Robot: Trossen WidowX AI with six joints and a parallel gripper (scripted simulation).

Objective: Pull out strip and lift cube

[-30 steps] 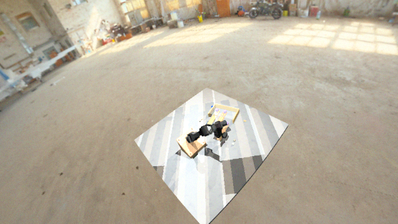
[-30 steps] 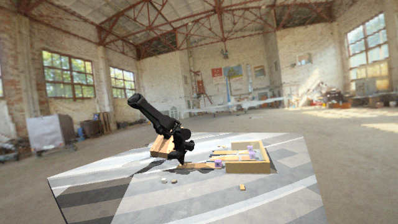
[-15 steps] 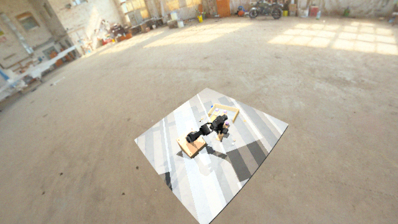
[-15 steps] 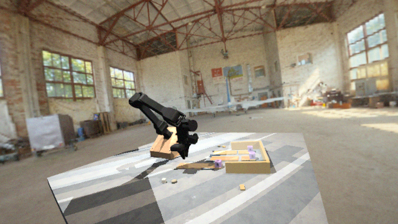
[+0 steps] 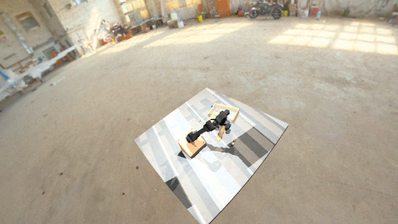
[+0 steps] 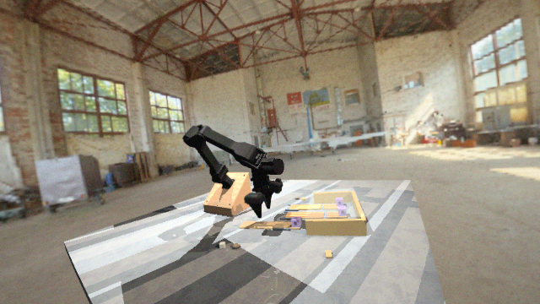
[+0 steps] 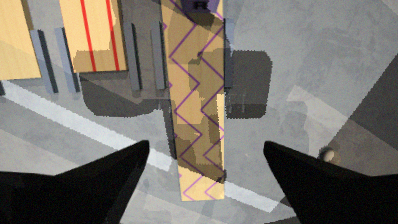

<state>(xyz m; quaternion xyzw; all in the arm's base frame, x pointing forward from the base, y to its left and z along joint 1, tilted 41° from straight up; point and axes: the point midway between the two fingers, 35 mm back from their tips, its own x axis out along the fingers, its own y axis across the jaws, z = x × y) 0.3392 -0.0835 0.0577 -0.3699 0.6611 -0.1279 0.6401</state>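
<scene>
My gripper tip is 50 mm above the zigzag strip, 10 mm to the right of it and 10 mm short of it.
</scene>
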